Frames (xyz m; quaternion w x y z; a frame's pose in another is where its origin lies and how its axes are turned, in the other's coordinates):
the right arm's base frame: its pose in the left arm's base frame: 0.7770 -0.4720 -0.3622 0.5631 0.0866 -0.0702 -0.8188
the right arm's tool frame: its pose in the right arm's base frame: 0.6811 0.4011 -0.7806 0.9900 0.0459 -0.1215 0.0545
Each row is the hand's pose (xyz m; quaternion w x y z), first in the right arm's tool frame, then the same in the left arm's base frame.
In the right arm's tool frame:
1: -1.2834 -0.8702 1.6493 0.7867 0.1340 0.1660 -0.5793
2: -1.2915 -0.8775 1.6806 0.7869 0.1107 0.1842 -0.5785
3: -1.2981 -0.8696 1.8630 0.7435 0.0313 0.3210 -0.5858
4: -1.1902 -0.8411 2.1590 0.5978 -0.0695 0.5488 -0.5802
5: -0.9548 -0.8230 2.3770 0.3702 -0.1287 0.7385 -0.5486
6: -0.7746 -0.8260 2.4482 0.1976 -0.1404 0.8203 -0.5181
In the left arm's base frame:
1: 0.2891 0.5911 -0.0505 0.0366 0.3206 -0.1446 -0.9354
2: 0.2777 0.6090 -0.0250 0.0408 0.3210 -0.1156 -0.9391
3: 0.2459 0.6632 0.1466 0.0348 0.3829 0.0355 -0.9225
4: 0.1726 0.6370 0.4532 0.0048 -0.5006 -0.2754 0.8207
5: 0.0685 0.4732 0.7093 0.0795 -0.6075 -0.4746 0.6320
6: -0.0052 0.3256 0.8109 0.1424 -0.6580 -0.5629 0.4795

